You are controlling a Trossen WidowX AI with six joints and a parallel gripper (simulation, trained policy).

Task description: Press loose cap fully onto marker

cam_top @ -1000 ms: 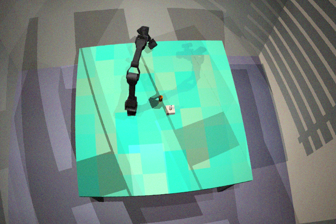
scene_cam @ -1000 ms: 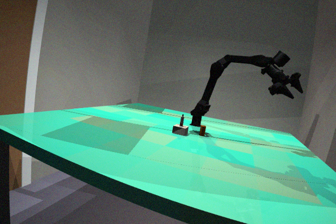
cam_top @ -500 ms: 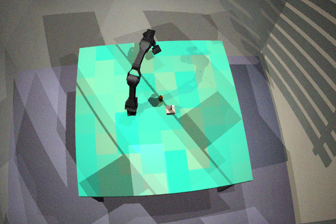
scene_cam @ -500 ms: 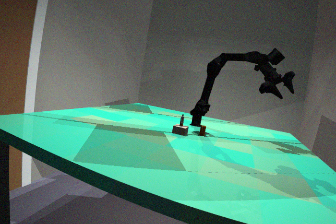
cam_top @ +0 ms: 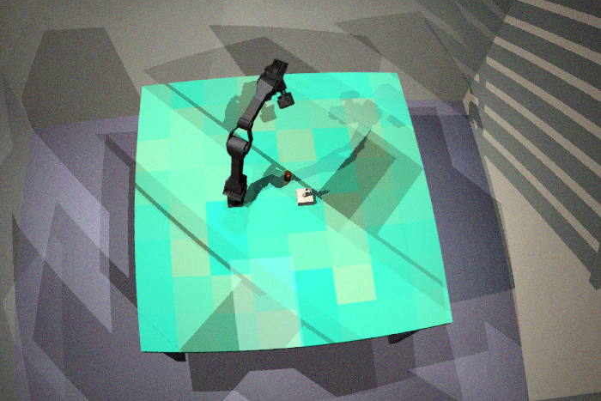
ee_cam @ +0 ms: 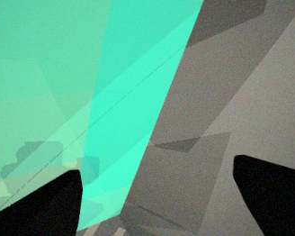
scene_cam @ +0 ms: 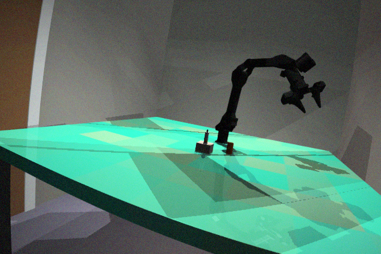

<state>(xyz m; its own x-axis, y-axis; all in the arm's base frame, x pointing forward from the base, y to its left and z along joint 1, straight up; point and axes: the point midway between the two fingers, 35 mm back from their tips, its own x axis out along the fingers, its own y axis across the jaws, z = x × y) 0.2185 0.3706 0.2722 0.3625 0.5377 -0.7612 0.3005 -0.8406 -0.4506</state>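
Now: the orange-brown cap 31 cm to the right of my gripper tip and 22 cm below it. Also, from my gripper tip: white holder block: 40 cm to the right, 23 cm below, 6 cm ahead.
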